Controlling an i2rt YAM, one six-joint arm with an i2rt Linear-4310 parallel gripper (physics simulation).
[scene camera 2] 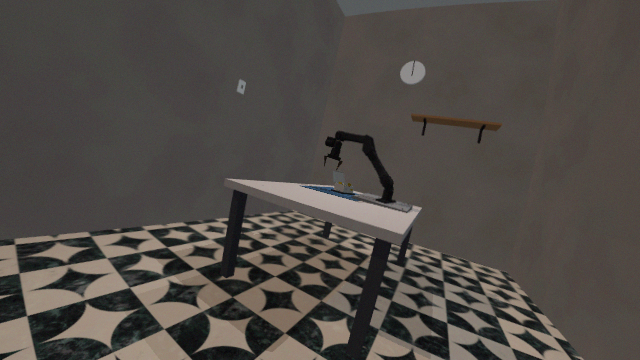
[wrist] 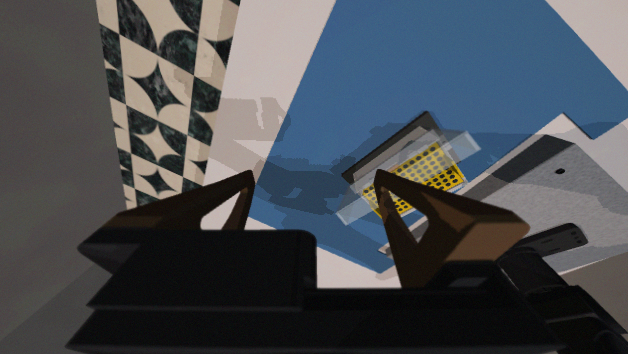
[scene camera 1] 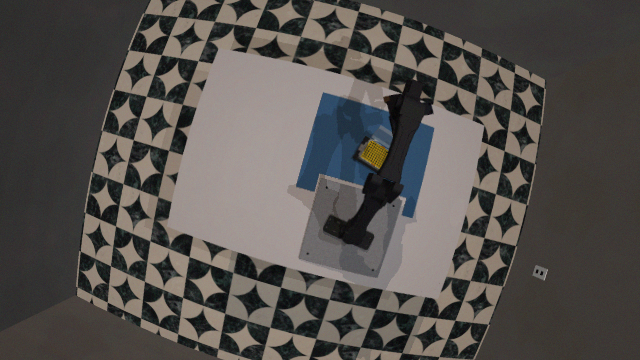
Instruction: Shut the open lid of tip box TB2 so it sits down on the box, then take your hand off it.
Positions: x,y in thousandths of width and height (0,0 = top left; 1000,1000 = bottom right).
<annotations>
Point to a tip box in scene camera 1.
559,435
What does my gripper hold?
Nothing.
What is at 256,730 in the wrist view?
My gripper.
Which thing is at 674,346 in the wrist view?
A tip box.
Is my gripper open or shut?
Open.
</annotations>
